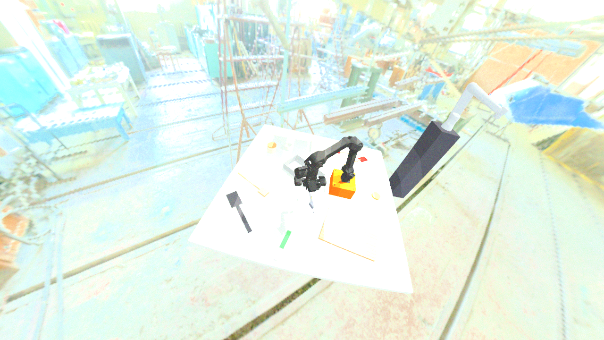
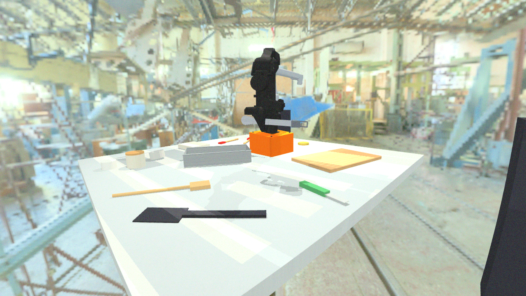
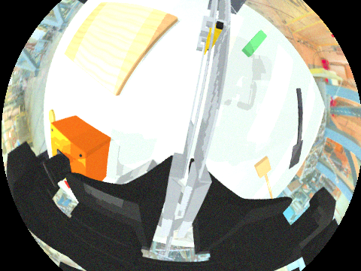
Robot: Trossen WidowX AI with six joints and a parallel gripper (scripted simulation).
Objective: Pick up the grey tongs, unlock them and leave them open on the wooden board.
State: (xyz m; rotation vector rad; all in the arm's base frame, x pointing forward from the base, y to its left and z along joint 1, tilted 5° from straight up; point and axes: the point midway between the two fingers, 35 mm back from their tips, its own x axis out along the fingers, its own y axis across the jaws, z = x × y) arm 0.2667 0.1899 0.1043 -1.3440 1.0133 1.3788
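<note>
Right now the wooden board is 32 cm behind my gripper tip, 17 cm to the left of it and 15 cm below it. From my gripper tip the other things lie so: grey roasting tin 27 cm to the right, 13 cm below, 4 cm ahead; then green-handled tool 32 cm to the left, 15 cm below, 9 cm ahead; then black spatula 41 cm ahead, 15 cm below, 14 cm to the left.
</note>
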